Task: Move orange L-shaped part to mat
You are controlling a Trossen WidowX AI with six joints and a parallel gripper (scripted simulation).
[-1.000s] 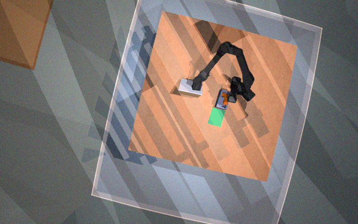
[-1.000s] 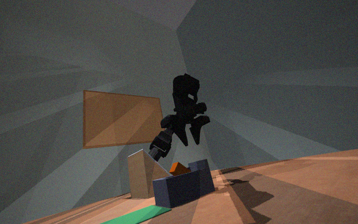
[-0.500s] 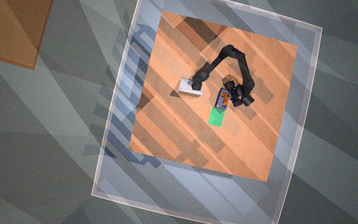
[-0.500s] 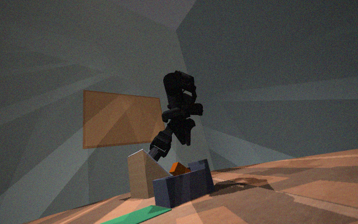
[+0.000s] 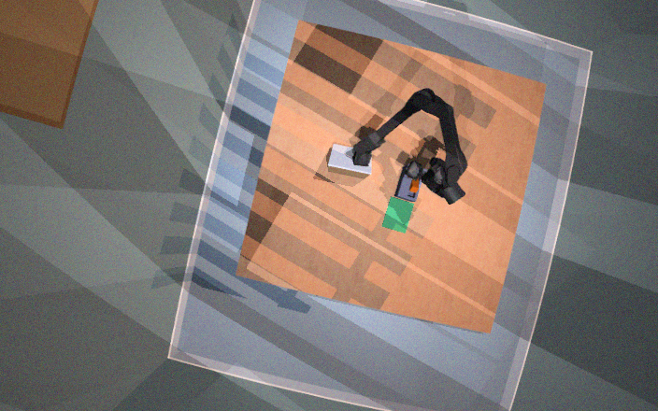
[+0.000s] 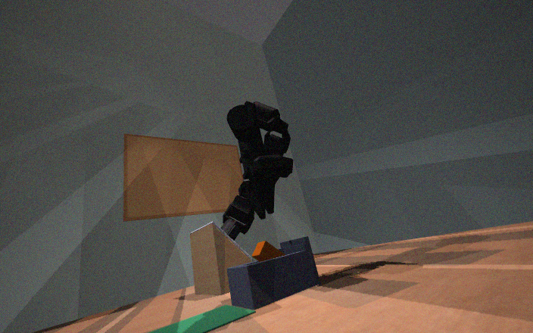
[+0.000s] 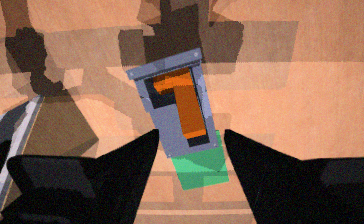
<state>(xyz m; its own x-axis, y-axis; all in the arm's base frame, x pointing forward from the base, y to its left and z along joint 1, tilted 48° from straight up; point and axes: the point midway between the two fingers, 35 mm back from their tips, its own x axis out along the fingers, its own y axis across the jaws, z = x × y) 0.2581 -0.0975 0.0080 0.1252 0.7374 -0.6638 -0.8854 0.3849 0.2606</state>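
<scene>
The orange L-shaped part lies 10 cm below my gripper tip, 2 cm to the left of it and 1 cm behind it. The rest, counted from my gripper tip: green mat (16 cm below, 15 cm to the right, 5 cm behind).
</scene>
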